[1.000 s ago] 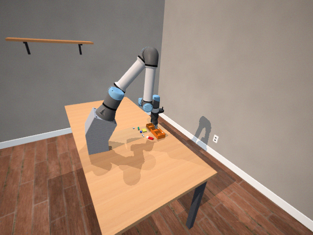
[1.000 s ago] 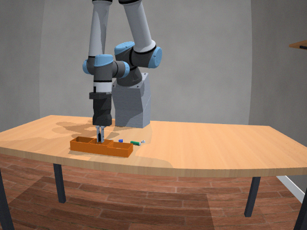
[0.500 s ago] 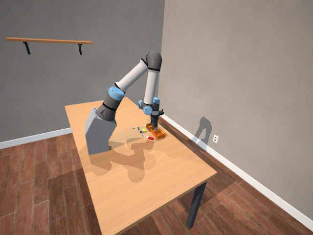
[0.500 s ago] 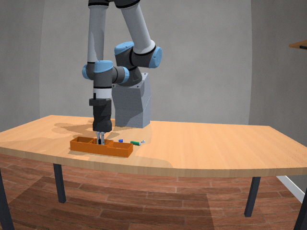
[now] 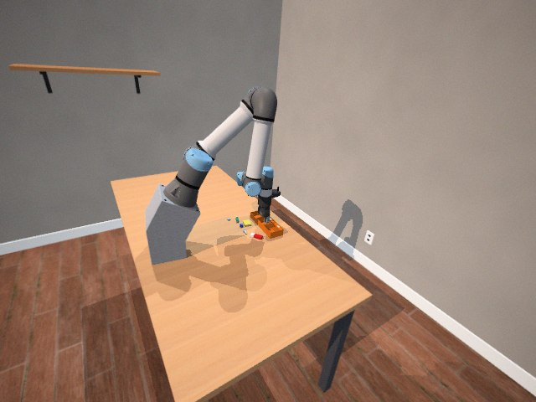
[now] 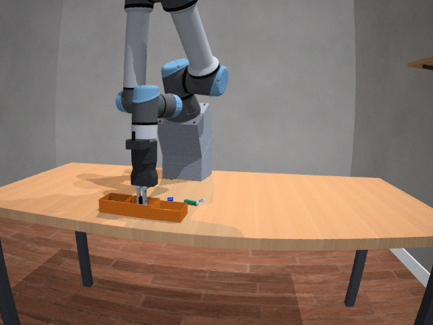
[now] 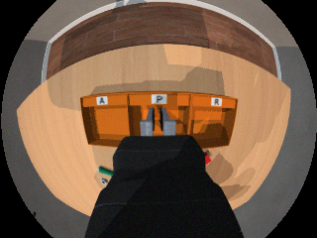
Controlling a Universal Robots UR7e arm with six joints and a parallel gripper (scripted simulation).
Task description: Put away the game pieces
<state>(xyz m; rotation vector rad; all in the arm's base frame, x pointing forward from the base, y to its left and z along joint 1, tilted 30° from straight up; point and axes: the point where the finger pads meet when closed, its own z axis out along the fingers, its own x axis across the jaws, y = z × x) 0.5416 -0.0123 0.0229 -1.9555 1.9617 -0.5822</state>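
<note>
My hand is 20 mm above the orange bins and 10 mm past it. The rest, counted from my hand: yellow block 100 mm behind, 60 mm to the left, 30 mm below; then blue piece 140 mm behind, 50 mm to the left, 30 mm below; then red-and-white piece 120 mm behind, 70 mm to the right, 30 mm below.
</note>
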